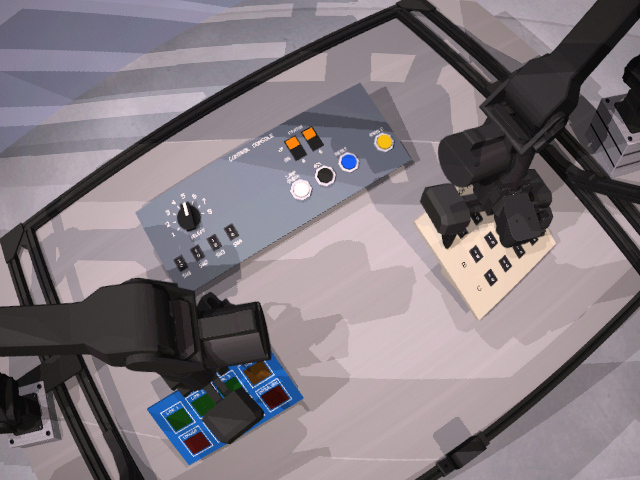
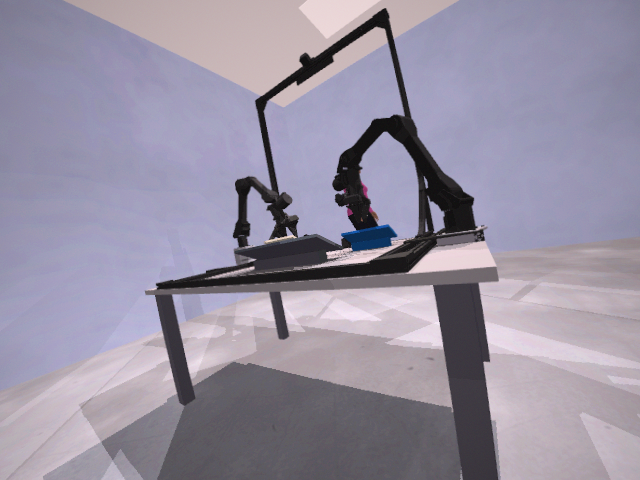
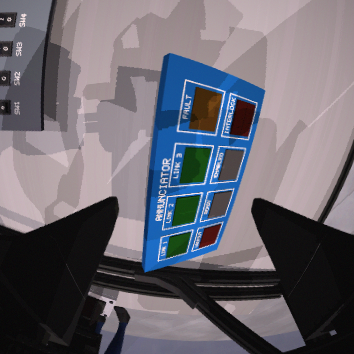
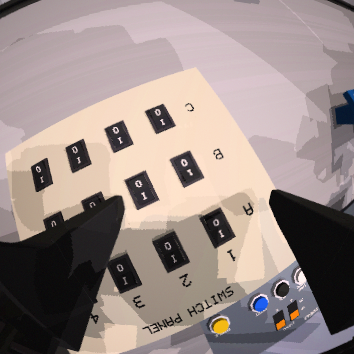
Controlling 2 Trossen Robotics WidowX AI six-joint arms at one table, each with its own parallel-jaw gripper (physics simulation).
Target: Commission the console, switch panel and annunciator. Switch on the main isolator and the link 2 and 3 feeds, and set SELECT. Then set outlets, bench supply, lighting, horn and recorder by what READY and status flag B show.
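Frame: origin at the left arm's base, x ahead, y left, z up, level; millimetres.
Seen in the pictures: left gripper, fingertip midpoint: [image 1: 212,383] [image 2: 362,222] [image 3: 185,204]; right gripper, fingertip midpoint: [image 1: 472,239] [image 4: 197,199]; left arm's base at its link origin: [image 1: 25,414] [image 2: 461,230] [image 3: 89,302]; right arm's base at its link origin: [image 1: 635,116] [image 2: 243,247].
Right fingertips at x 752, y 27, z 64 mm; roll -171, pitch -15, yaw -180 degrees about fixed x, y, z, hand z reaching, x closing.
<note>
Pixels of each thing's middle, then the offset from my right fingertips to it. "spot": a spot on its surface instead.
- grey control console at a spot on its surface: [image 1: 258,196] [image 2: 291,248] spot: dy +186, dx -258, dz -29 mm
- SELECT knob at the middle of its body: [image 1: 187,216] dy +181, dx -367, dz -9 mm
- blue annunciator at the middle of its body: [image 3: 187,175] [image 1: 223,400] [image 2: 368,240] dy -87, dx -396, dz -58 mm
- grey READY at a spot on its surface: [image 3: 216,205] spot: dy -125, dx -409, dz -42 mm
- cream switch panel at the middle of its body: [image 4: 143,206] [image 1: 480,234] dy +20, dx +30, dz -47 mm
- A1 at the middle of its body: [image 4: 217,226] dy +18, dx -11, dz +4 mm
- white button at the middle of its body: [image 1: 301,189] [image 4: 301,275] dy +176, dx -195, dz -32 mm
- black button at the middle of its body: [image 1: 325,175] [image 4: 282,289] dy +186, dx -155, dz -32 mm
- blue button at the middle of its body: [image 1: 348,161] [image 4: 259,303] dy +196, dx -114, dz -32 mm
- yellow button at the middle of its body: [image 1: 384,141] [image 4: 219,325] dy +212, dx -50, dz -32 mm
- SW4 at the middle of its body: [image 1: 231,232] [image 3: 5,19] dy +149, dx -312, dz -37 mm
The grey control console [image 1: 258,196] [image 2: 289,250] has a SELECT knob [image 1: 188,217] with its white line at about 5. Two status flags [image 1: 295,148] [image 1: 312,138] each show orange in the upper half. The blue annunciator [image 1: 295,395] [image 3: 155,145] has green LINK 1, 2 and 3 windows, amber FAULT, dark red INTERLOCK and grey READY [image 3: 216,205]; which are lit is unclear. My left gripper [image 3: 185,204] is open above it. My right gripper [image 4: 197,199] is open above the cream switch panel [image 1: 480,307] [image 4: 175,90], near A1 [image 4: 217,227]. One finger hides part of column 4; rocker positions are unclear.
The console carries a white button [image 1: 300,190], black button [image 1: 324,176], blue button [image 1: 348,162] and yellow button [image 1: 384,142], and small switches SW1 [image 1: 180,263] to SW4 [image 1: 231,231]. A black frame [image 1: 217,116] edges the table. A person in pink [image 2: 366,192] stands behind the table.
</note>
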